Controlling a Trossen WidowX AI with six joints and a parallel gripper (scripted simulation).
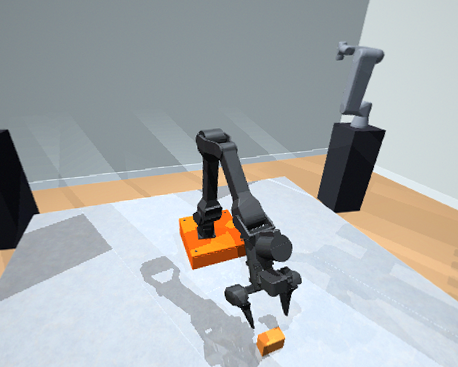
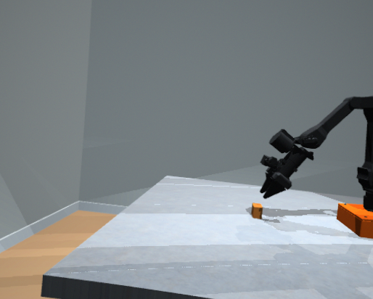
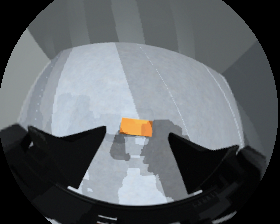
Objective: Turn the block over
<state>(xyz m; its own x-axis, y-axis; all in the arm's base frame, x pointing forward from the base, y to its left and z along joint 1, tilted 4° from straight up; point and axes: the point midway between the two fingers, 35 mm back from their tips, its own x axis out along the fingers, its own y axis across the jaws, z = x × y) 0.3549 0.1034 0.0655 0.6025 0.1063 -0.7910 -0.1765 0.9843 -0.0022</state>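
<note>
My gripper tip is 1 cm short of the orange block and 6 cm above it.
</note>
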